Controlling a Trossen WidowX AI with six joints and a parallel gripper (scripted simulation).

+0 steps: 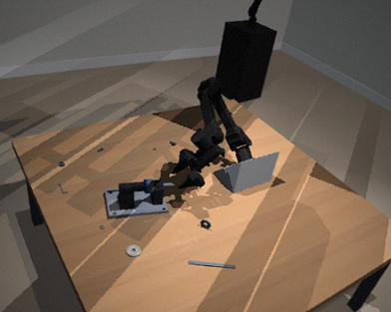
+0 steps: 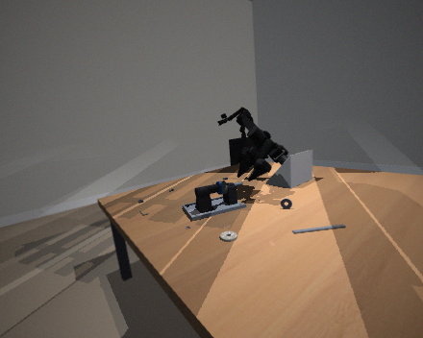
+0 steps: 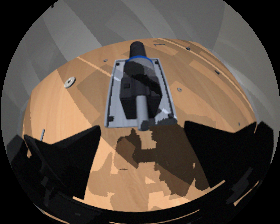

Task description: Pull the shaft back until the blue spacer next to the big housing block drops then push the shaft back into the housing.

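The shaft is 70 mm ahead of my gripper tip, 30 mm to the right of it and 20 mm below it. Also, from my gripper tip: blue spacer 110 mm ahead, 40 mm to the right, 20 mm below; then grey piece 90 mm ahead, 40 mm to the right, 20 mm below; then dark flat bar 340 mm to the left, 100 mm below, 80 mm ahead.
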